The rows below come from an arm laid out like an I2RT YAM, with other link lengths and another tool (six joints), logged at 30 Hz.
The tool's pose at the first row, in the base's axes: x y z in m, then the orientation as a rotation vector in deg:
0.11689 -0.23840 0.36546 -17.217 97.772 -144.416
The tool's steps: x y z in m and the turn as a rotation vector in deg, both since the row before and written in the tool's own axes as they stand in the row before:
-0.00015 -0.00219 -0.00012 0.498 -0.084 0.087
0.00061 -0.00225 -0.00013 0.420 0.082 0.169
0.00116 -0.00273 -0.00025 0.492 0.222 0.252
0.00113 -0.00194 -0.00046 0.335 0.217 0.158
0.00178 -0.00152 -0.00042 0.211 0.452 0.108
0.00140 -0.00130 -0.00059 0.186 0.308 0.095
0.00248 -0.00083 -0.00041 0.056 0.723 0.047
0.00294 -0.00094 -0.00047 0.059 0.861 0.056
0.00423 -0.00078 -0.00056 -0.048 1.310 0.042
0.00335 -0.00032 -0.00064 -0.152 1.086 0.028
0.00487 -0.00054 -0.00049 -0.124 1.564 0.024
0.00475 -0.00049 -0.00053 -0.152 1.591 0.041
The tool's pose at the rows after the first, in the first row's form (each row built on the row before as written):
0.11710 -0.23744 0.36743 -17.201 97.064 -144.692
0.11656 -0.23657 0.36953 -16.914 96.494 -144.943
0.11547 -0.23549 0.37208 -16.376 95.854 -145.267
0.11432 -0.23451 0.37380 -15.942 95.444 -145.532
0.11253 -0.23384 0.37521 -15.274 95.291 -145.869
0.11107 -0.23302 0.37630 -14.796 95.124 -146.114
0.10857 -0.23272 0.37713 -13.857 95.283 -146.521
0.10561 -0.23237 0.37806 -12.734 95.478 -146.994
0.10136 -0.23214 0.37889 -11.061 95.963 -147.627
0.09796 -0.23183 0.37916 -9.675 96.510 -148.058
0.09308 -0.23167 0.37976 -7.673 97.169 -148.749
0.08831 -0.23136 0.38024 -5.603 97.856 -149.398

